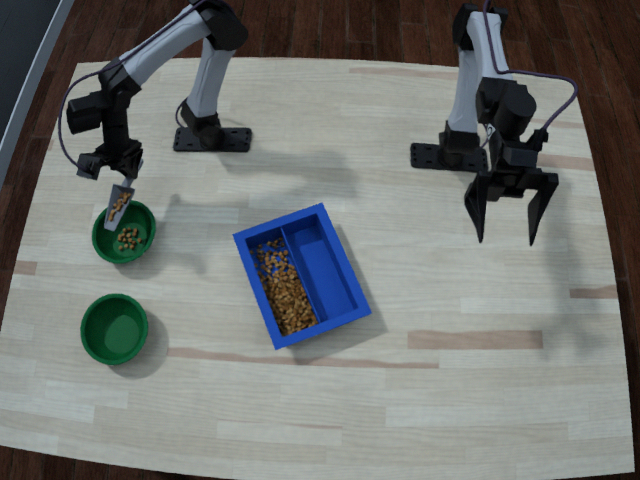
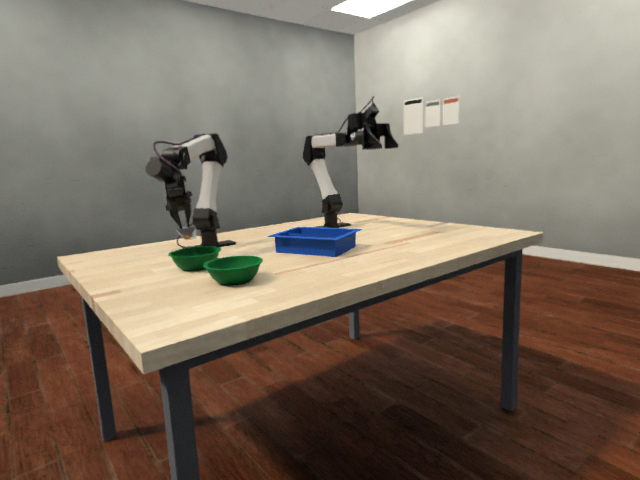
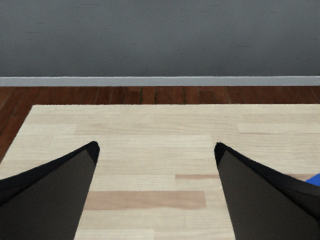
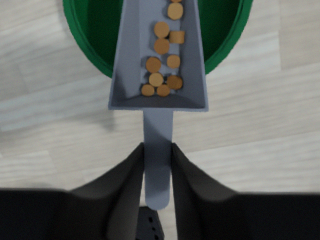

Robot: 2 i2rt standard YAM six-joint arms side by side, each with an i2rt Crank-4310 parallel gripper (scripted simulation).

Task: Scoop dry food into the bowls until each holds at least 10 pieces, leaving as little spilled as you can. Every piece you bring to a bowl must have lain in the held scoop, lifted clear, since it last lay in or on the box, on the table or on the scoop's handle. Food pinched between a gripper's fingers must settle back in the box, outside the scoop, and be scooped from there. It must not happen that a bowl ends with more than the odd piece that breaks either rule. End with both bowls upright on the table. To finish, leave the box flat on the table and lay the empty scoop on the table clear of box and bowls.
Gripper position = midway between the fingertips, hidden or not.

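I see my left gripper (image 1: 506, 243), which is also visible in image 2, my left gripper (image 2: 390, 146), and in image 3, again my left gripper (image 3: 156, 144). My right gripper (image 1: 132, 177) is visible too, and image 4 shows my right gripper (image 4: 158, 145). There is a blue box (image 1: 322, 266), and I find the blue box (image 2: 317, 241) in image 2 as well, while in image 4 the blue box is out of frame. I see a green bowl (image 1: 137, 215). A grey scoop (image 4: 135, 45) is also here, though in image 3 the grey scoop is out of frame.
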